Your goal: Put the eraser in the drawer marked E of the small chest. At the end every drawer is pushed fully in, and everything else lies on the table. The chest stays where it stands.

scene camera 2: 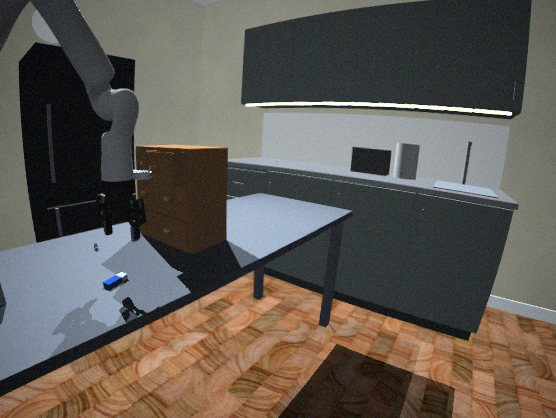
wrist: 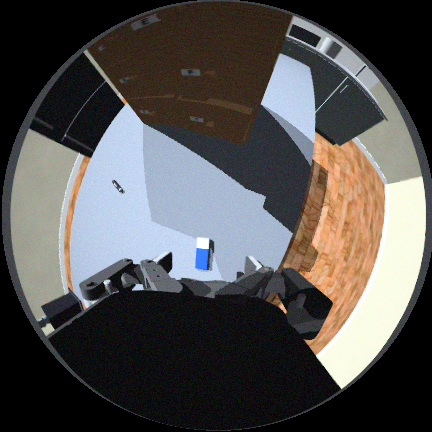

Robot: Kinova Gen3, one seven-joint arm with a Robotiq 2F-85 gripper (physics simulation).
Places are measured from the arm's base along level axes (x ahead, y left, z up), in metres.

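Pixels of known places: gripper, between the fingertips: point(scene camera 2: 121, 237) point(wrist: 207, 262).
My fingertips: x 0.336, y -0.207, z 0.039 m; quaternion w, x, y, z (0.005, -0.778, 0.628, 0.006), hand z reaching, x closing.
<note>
Ahead of a thing's pixels: the offset from my fingertips to its top centre. Level surfaces: height alone.
A blue and white eraser {dx -0.026, dy +0.015, dz -0.107 m} point(scene camera 2: 114, 281) point(wrist: 202, 255) lies on the table {dz -0.120 m} point(scene camera 2: 35, 265) point(wrist: 100, 220). My gripper point(scene camera 2: 121, 235) point(wrist: 207, 262) is open and empty, pointing down well above the table. In the wrist view the eraser shows between its two fingertips. The brown wooden chest point(scene camera 2: 206, 200) point(wrist: 225, 45) stands on the table behind the gripper. Its upper front drawer label point(wrist: 145, 21) is dim and cut close to the view's edge; its letter is not readable. How far the drawer E stands out I cannot tell. Lower drawer knobs show on the chest's front.
A small dark and silver cylinder-like object {dx +0.065, dy +0.274, dz -0.110 m} point(scene camera 2: 96, 247) point(wrist: 118, 186) lies on the table to the left of the chest. A dark object point(scene camera 2: 1, 301) shows at the left image edge. The chest casts a dark shadow on the table. Grey kitchen cabinets point(scene camera 2: 380, 240) stand behind the table.
</note>
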